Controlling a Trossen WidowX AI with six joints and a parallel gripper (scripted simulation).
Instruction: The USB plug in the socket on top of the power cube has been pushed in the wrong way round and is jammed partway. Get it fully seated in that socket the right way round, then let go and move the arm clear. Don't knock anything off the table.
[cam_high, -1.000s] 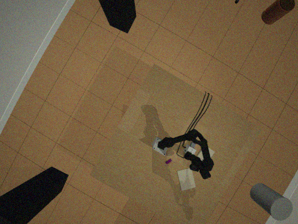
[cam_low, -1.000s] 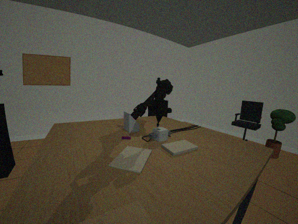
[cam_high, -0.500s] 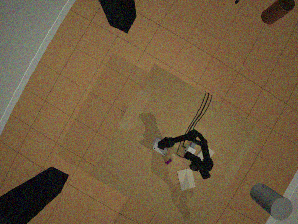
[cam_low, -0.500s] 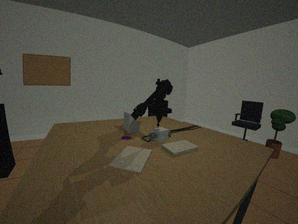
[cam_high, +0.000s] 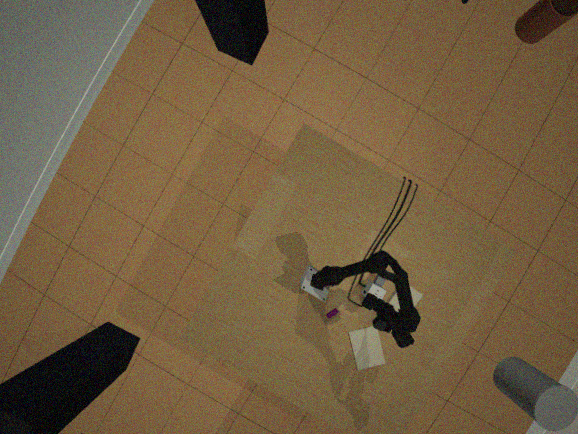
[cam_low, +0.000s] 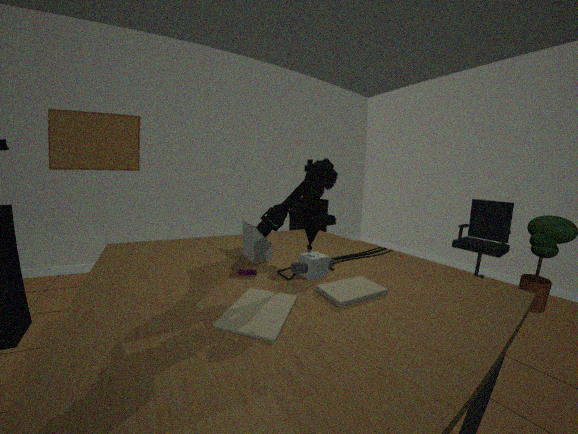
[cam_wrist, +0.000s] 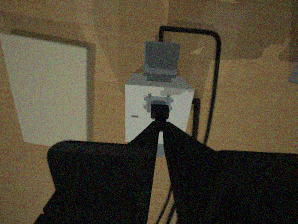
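My gripper tip is now 20 mm above the dark USB plug. From my gripper tip the other things lie so: purple object: 180 mm to the right, 130 mm behind, 120 mm below.
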